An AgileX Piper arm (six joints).
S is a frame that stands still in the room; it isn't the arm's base.
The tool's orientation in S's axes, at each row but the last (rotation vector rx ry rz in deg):
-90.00 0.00 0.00
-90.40 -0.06 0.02
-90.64 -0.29 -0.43
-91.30 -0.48 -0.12
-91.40 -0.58 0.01
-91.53 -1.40 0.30
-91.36 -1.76 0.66
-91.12 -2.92 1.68
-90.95 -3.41 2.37
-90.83 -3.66 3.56
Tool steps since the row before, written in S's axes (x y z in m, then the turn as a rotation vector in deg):
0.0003 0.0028 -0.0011 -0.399 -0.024 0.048
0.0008 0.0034 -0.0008 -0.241 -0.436 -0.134
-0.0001 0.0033 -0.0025 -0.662 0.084 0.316
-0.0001 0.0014 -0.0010 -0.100 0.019 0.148
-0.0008 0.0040 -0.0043 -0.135 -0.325 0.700
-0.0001 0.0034 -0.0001 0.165 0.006 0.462
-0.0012 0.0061 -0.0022 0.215 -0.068 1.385
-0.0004 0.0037 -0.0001 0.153 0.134 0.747
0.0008 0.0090 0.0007 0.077 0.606 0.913
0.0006 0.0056 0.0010 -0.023 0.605 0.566
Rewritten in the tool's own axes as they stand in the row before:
0.0003 0.0011 0.0028 -0.399 -0.048 -0.024
0.0008 0.0008 0.0034 -0.241 0.137 -0.435
-0.0001 0.0025 0.0033 -0.660 -0.322 0.079
-0.0001 0.0010 0.0014 -0.099 -0.149 0.016
-0.0008 0.0042 0.0041 -0.133 -0.693 -0.341
0.0000 0.0000 0.0034 0.171 -0.460 -0.010
-0.0011 0.0020 0.0062 0.230 -1.380 -0.107
-0.0002 0.0000 0.0037 0.170 -0.747 0.111
0.0014 -0.0008 0.0089 0.126 -0.922 0.584
0.0010 -0.0011 0.0055 0.026 -0.575 0.596

